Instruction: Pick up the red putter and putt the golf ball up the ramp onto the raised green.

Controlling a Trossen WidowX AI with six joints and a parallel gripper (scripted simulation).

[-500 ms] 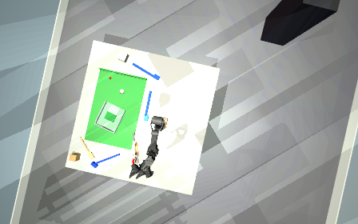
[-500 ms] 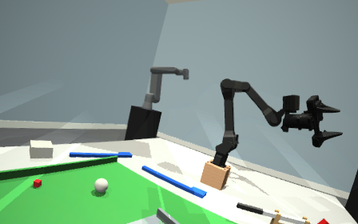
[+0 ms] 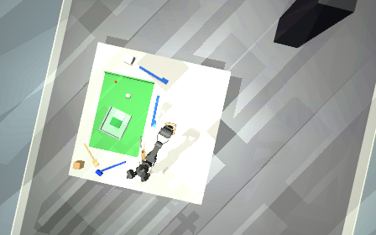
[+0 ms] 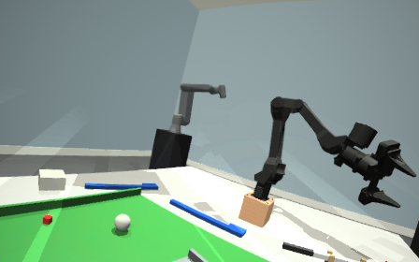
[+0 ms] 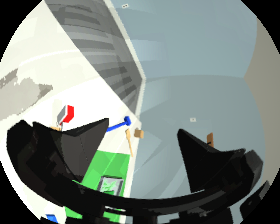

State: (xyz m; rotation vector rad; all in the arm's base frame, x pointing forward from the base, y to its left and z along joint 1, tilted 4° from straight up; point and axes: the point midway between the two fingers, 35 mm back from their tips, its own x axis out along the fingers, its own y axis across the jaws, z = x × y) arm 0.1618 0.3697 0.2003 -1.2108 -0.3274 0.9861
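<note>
Right now my gripper tip is 210 mm above the red putter, 100 mm to the left of it and 20 mm short of it. Round my gripper tip: small red cube (710 mm to the right, 430 mm ahead, 260 mm below); then wooden cube (570 mm ahead, 240 mm below, 130 mm to the left); then white golf ball (610 mm to the right, 280 mm ahead, 250 mm below).
</note>
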